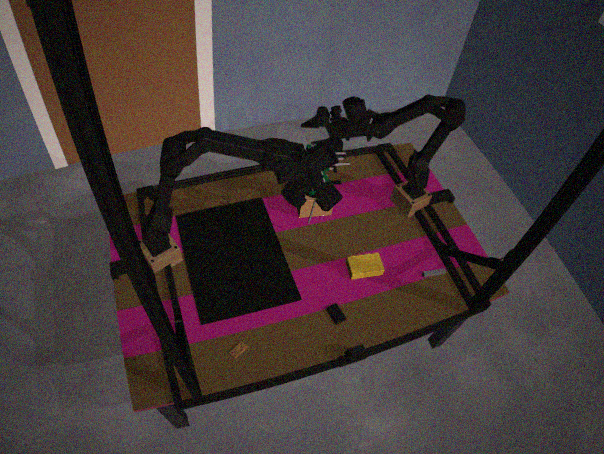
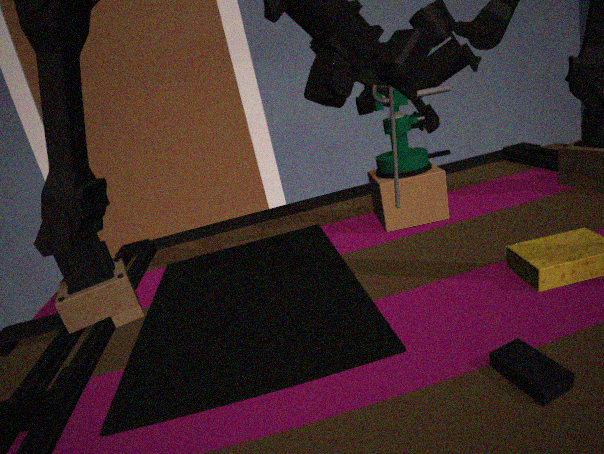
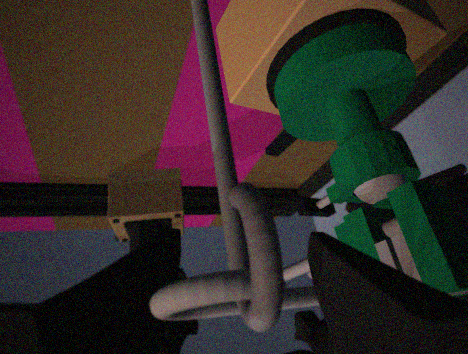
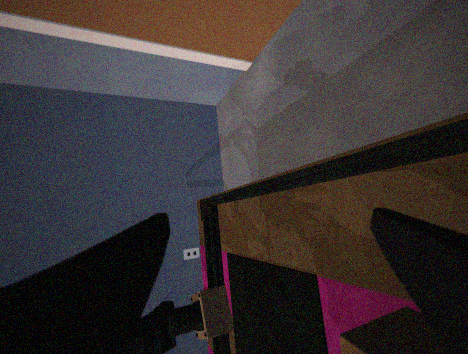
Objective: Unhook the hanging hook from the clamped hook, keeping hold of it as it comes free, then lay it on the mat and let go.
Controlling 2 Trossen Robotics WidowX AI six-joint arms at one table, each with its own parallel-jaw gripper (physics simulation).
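Seen in the pictures: left gripper, fingertip midpoint: (image 1: 324, 183) (image 2: 402, 96) (image 3: 245, 242); right gripper, fingertip midpoint: (image 1: 306, 134) (image 2: 372, 114) (image 4: 268, 219); left arm's base, origin of the base link: (image 1: 157, 244) (image 2: 91, 279) (image 4: 198, 315); right arm's base, origin of the base link: (image 1: 413, 190) (image 2: 601, 143) (image 3: 149, 227).
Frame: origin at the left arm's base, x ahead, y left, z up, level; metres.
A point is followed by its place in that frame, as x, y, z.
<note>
The grey hanging hook (image 3: 215, 105) @[0.425, -0.202, 0.115] (image 2: 394, 149) @[0.422, -0.204, 0.083] (image 1: 310, 212) @[0.419, -0.203, 0.051] hangs by its curl on the clamped hook (image 3: 197, 295) (image 2: 435, 91), a grey rod held level in the green vise (image 3: 331, 88) @[0.502, -0.128, 0.049] (image 2: 406, 140) @[0.522, -0.127, 0.071]. The vise stands on a tan wooden block (image 2: 417, 198) @[0.495, -0.163, -0.018] (image 1: 315, 209) @[0.488, -0.159, -0.028]. My left gripper (image 3: 245, 242) @[0.457, -0.199, 0.149] (image 1: 311, 194) is half closed around the hanging hook's curl, with a gap showing on each side of it. My right gripper (image 4: 268, 220) @[0.589, 0.028, 0.109] (image 1: 322, 118) is open and empty, behind and above the vise. The black mat (image 1: 233, 257) @[0.182, -0.135, -0.061] (image 2: 255, 315) @[0.173, -0.193, -0.061] (image 4: 275, 309) @[0.272, -0.023, -0.061] lies flat to the left of the block.
A yellow block (image 1: 365, 265) @[0.473, -0.407, -0.038] (image 2: 518, 258) @[0.436, -0.372, -0.042] and a small black block (image 1: 335, 313) @[0.298, -0.464, -0.052] (image 2: 512, 360) @[0.296, -0.453, -0.052] lie on the striped table in front. A small tan piece (image 1: 238, 349) @[0.017, -0.384, -0.058] lies near the front edge. A black frame rail (image 1: 435, 243) @[0.737, -0.495, -0.048] runs along the table's sides.
</note>
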